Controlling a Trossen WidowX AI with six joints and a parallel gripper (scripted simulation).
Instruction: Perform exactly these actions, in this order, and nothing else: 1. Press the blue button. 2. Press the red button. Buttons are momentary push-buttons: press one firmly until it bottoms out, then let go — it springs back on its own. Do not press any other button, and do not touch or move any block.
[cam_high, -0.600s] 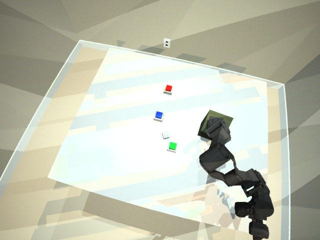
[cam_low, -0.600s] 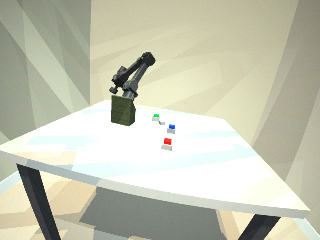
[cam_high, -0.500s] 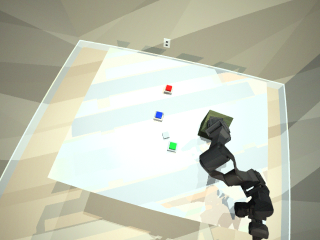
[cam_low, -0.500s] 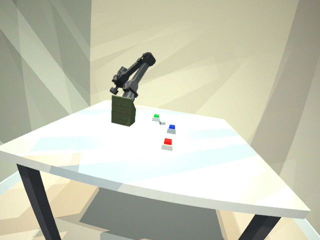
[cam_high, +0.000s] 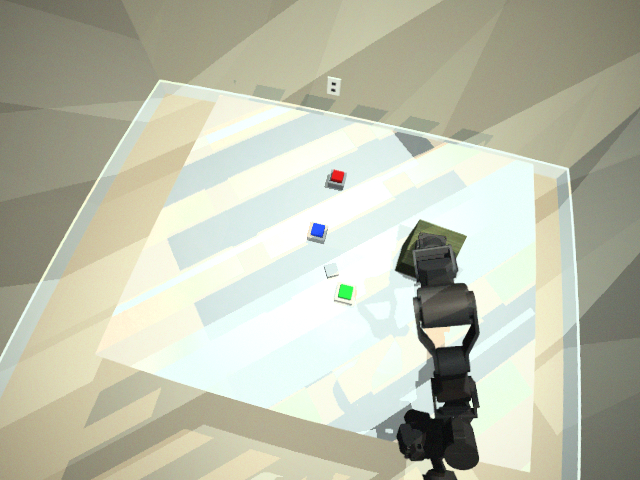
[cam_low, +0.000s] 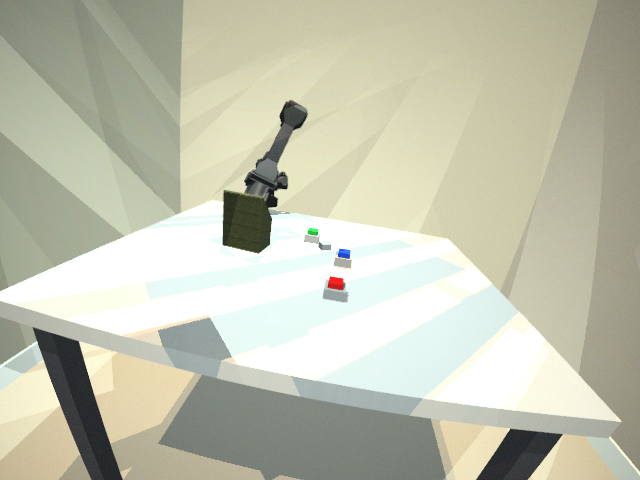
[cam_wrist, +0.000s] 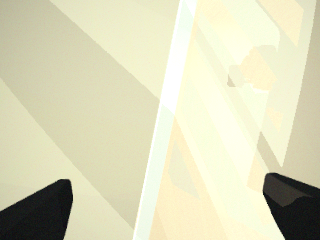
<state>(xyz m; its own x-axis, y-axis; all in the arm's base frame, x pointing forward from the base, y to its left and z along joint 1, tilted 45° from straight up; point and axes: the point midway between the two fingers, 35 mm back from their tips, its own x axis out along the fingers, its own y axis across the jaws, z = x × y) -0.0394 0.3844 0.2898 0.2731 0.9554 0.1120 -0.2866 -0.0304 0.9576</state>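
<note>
Right now my gripper tip is 33 cm short of the blue button, 53 cm to the left of it and 2 cm above it. Also, from my gripper tip: red button: 31 cm ahead, 71 cm to the right, 2 cm below; green button: 22 cm ahead, 37 cm to the right, 2 cm below; small grey block: 27 cm ahead, 43 cm to the right, 4 cm below.
</note>
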